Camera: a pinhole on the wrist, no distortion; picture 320 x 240 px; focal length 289.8 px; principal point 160.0 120.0 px. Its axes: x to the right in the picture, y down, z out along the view. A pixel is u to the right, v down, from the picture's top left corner.
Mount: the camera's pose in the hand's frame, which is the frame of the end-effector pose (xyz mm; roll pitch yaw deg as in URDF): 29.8 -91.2 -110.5 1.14 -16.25 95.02
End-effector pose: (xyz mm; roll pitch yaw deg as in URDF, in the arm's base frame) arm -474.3 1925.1 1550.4 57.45 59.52 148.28
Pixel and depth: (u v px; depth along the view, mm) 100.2 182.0 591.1
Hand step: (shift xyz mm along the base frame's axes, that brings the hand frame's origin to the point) 391.8 421.6 3.5
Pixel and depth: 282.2 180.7 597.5
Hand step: 89.4 493.1 211.7
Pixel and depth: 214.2 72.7 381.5
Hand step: 79.7 300.4 -66.1
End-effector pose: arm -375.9 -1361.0 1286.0 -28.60 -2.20 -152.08
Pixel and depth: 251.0 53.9 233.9
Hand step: -74.9 -31.8 159.1
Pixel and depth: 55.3 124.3 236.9
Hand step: -109.6 129.0 197.6
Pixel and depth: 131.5 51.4 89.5
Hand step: -104.4 81.2 36.6
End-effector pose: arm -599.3 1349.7 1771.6 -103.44 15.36 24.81
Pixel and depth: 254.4 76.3 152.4
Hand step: 36.9 91.3 52.9
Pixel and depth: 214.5 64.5 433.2
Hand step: -25.2 370.4 11.5
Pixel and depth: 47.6 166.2 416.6
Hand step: -67.6 325.8 290.6
